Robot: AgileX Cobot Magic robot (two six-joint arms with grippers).
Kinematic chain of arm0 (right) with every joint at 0, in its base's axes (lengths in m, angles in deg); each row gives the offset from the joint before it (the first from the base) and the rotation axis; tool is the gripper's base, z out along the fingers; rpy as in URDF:
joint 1: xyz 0 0 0.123 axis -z
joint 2: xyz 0 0 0 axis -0.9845 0.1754 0
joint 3: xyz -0.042 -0.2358 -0.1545 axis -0.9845 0.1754 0
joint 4: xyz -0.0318 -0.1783 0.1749 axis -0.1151 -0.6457 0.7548
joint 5: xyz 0 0 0 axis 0.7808 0.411 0.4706
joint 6: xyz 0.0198 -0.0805 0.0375 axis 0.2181 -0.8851 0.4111
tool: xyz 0 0 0 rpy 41.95 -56.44 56.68
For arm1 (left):
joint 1: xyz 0 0 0.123 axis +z
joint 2: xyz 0 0 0 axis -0.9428 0.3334 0
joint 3: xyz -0.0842 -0.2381 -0.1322 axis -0.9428 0.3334 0
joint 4: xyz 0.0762 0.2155 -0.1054 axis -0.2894 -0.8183 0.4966
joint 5: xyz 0 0 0 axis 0.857 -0.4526 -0.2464
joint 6: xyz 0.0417 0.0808 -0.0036 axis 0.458 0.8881 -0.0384
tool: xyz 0 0 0 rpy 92.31 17.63 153.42
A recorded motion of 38 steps. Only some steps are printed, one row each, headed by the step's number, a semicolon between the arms.
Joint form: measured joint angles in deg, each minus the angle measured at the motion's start. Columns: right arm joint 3, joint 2, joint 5, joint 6, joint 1, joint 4; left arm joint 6, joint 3, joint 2, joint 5, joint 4, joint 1.
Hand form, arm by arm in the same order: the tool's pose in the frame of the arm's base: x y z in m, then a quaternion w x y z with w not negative. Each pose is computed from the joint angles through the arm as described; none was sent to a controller.
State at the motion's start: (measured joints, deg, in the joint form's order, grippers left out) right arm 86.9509 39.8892 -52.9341 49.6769 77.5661 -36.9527; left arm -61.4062 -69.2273 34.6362 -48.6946 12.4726 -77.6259
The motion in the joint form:
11: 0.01 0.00 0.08 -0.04 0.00 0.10; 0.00 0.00 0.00 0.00 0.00 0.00
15: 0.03 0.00 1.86 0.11 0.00 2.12; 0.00 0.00 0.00 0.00 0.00 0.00
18: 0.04 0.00 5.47 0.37 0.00 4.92; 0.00 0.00 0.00 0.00 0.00 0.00
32: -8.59 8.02 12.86 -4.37 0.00 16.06; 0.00 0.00 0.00 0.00 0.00 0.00
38: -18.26 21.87 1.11 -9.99 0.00 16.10; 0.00 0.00 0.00 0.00 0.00 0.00
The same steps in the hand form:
11: 0.0521 0.0074 0.1708 0.58982 -0.01249 0.80583 0.05091; 0.0527 -0.0044 0.1767 0.60630 0.04503 0.79354 -0.02563
15: 0.0529 0.0081 0.1735 0.60147 -0.00020 0.79621 0.06547; 0.0527 -0.0044 0.1767 0.60630 0.04503 0.79354 -0.02563
18: 0.0543 0.0084 0.1792 0.62473 0.01929 0.77601 0.08458; 0.0527 -0.0044 0.1767 0.60630 0.04503 0.79354 -0.02563
32: 0.0633 0.0087 0.2341 0.67346 0.05769 0.72594 0.12701; 0.0527 -0.0044 0.1767 0.60630 0.04503 0.79354 -0.02563
38: 0.0858 0.0172 0.2567 0.57489 -0.00219 0.81018 0.11443; 0.0527 -0.0044 0.1767 0.60630 0.04503 0.79354 -0.02563

